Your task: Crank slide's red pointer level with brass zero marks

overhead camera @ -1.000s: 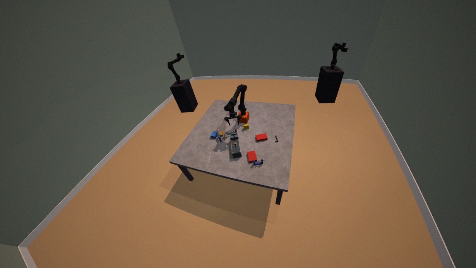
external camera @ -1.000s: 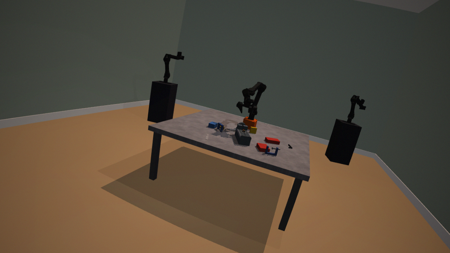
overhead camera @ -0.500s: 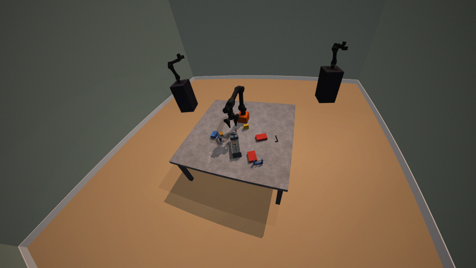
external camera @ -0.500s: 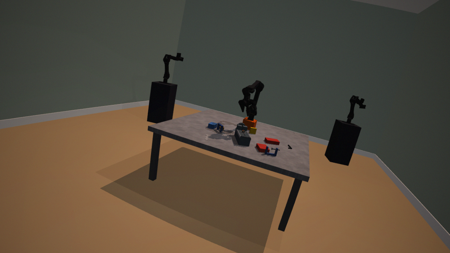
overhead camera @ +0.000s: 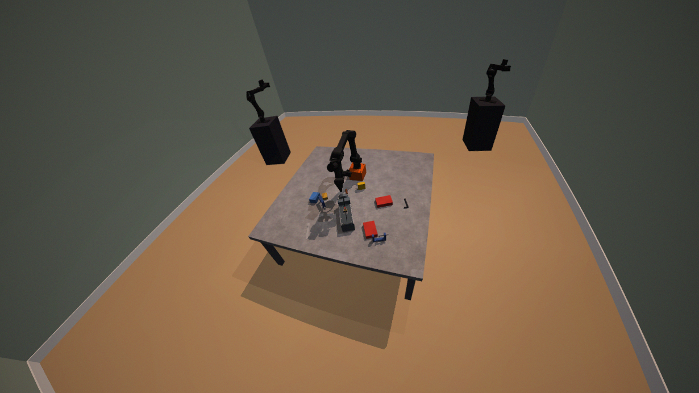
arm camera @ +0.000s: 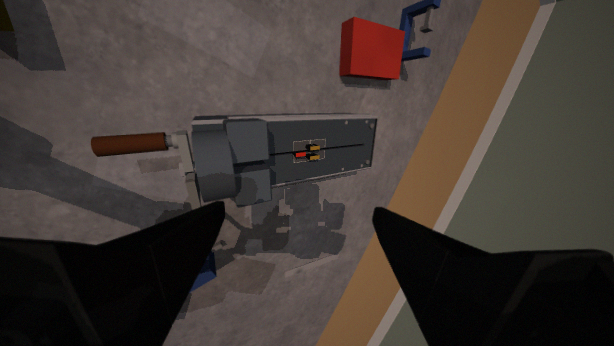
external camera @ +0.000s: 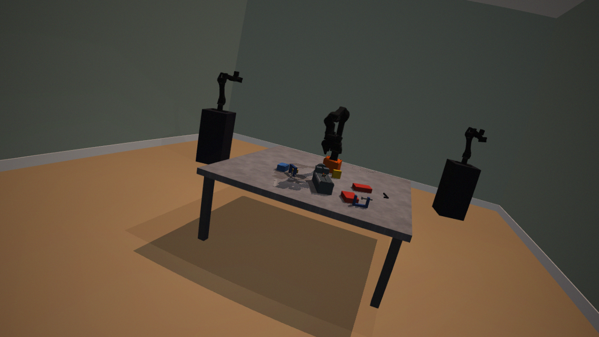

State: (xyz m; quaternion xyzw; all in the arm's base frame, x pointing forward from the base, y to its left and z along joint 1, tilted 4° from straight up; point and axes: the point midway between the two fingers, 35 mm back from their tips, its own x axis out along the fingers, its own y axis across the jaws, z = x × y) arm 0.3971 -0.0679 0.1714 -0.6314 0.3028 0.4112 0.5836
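Now: the brown crank handle 120 mm below my gripper tip and 110 mm behind it. Round my gripper tip: yellow cube (240 mm behind, 180 mm below, 100 mm to the left); then red pointer (130 mm below, 60 mm ahead, 10 mm to the left); then blue block (280 mm to the right, 190 mm below, 130 mm behind).
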